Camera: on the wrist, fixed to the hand. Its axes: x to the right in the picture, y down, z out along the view.
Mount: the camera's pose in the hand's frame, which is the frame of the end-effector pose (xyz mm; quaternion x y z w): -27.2 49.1 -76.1 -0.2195 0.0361 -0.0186 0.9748
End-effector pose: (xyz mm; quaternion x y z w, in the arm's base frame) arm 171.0 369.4 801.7 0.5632 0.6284 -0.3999 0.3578
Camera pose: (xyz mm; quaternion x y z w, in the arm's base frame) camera 222.8 429.1 853.6 0.4732 0.7237 -0.2382 0.4423
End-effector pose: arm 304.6 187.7 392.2 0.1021 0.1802 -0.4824 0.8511
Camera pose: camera 318.1 260.7 333.6 -0.0732 0.3142 -0.4428 0.8366
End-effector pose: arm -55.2 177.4 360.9 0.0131 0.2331 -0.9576 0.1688
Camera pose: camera -17.5 179.4 274.2 0.0060 0.4437 -0.8849 0.1412
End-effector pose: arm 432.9 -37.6 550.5 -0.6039 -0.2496 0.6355 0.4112
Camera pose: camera 494.2 -100.0 514.7 -0.6972 -0.3792 0.5352 0.2891
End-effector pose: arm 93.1 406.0 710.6 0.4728 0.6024 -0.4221 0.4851
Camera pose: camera 129.3 484.9 748.1 0.3584 0.7062 -0.2712 0.5471
